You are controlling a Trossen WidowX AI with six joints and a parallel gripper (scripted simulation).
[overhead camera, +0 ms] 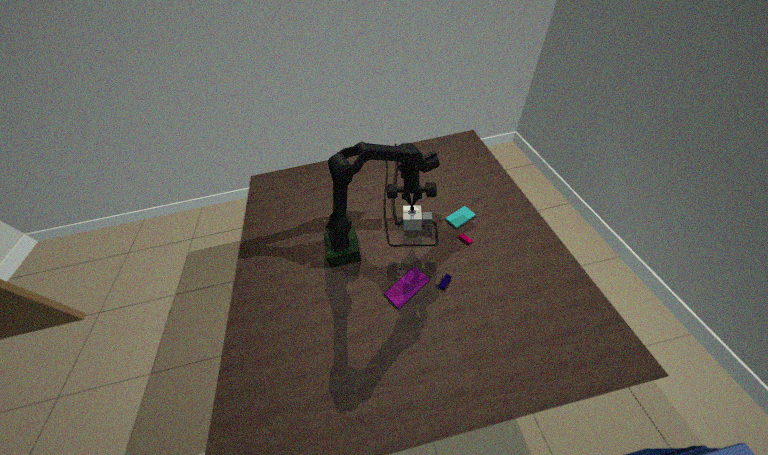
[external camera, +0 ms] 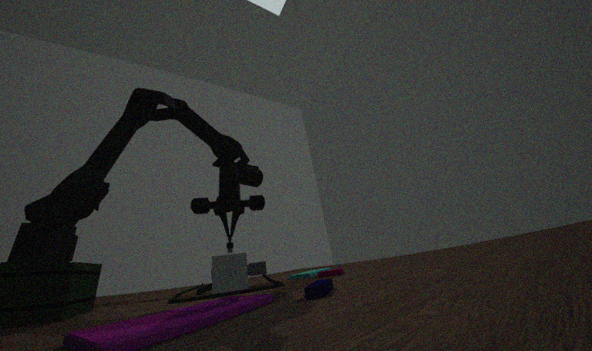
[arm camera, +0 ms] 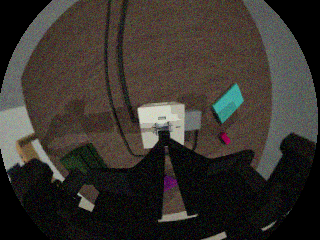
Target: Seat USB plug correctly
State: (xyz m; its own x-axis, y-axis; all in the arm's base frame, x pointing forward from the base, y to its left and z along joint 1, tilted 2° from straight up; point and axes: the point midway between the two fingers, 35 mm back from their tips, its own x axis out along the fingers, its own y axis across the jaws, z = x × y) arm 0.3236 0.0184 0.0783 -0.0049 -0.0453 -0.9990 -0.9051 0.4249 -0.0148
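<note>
The small dark USB plug lies 20 mm below my gripper tip. From my gripper tip the other things lie so: small pink block: 160 mm ahead, 170 mm to the right, 120 mm below; cyan card: 200 mm ahead, 60 mm to the right, 120 mm below; magenta slab: 150 mm behind, 260 mm to the right, 120 mm below.
</note>
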